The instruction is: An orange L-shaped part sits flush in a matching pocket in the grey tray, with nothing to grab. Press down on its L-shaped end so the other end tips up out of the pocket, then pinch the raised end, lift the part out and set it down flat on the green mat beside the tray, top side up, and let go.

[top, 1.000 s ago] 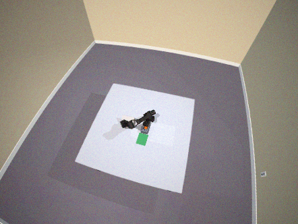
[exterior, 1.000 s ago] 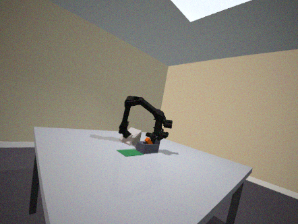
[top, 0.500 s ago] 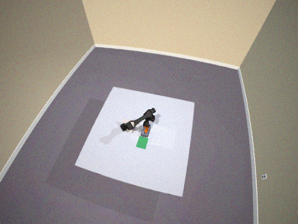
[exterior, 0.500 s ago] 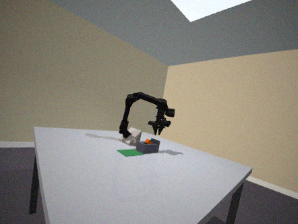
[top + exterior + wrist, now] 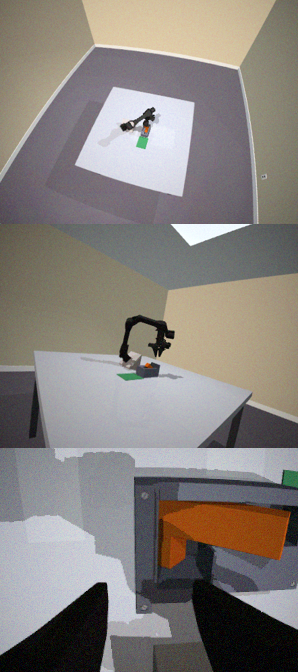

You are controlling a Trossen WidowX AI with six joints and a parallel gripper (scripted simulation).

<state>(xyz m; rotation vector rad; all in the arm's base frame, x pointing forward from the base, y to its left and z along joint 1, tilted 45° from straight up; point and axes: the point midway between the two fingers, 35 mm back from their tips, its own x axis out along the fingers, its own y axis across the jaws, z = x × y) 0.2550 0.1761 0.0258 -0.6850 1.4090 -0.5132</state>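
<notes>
Now: the orange L-shaped part 10 cm below my gripper tip and 5 cm to the right of it. Also, from my gripper tip: green mat 22 cm to the right, 16 cm below, 1 cm ahead.
</notes>
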